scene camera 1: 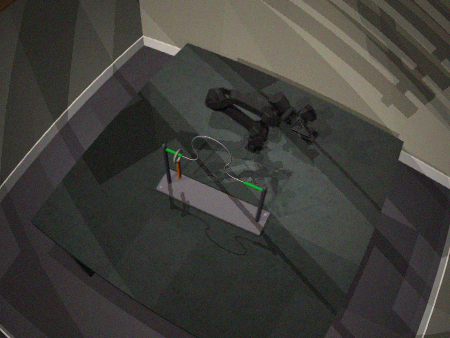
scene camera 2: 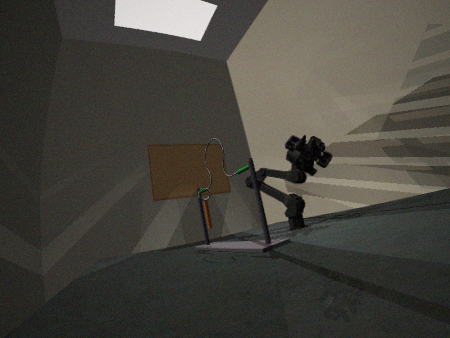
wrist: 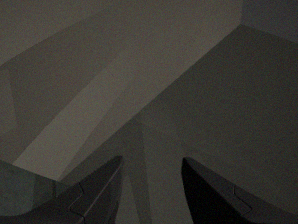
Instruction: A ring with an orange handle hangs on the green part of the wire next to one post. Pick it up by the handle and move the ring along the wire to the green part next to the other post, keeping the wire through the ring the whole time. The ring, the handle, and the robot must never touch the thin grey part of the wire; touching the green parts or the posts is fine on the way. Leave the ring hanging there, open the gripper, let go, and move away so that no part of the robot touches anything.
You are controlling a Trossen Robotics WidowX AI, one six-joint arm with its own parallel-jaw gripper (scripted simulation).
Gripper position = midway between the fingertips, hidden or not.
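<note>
You can see the gripper [scene camera 2: 308, 137] here, and scene camera 1 shows the gripper [scene camera 1: 310, 138] too. The wrist view has the gripper [wrist: 153, 163] as well.
</note>
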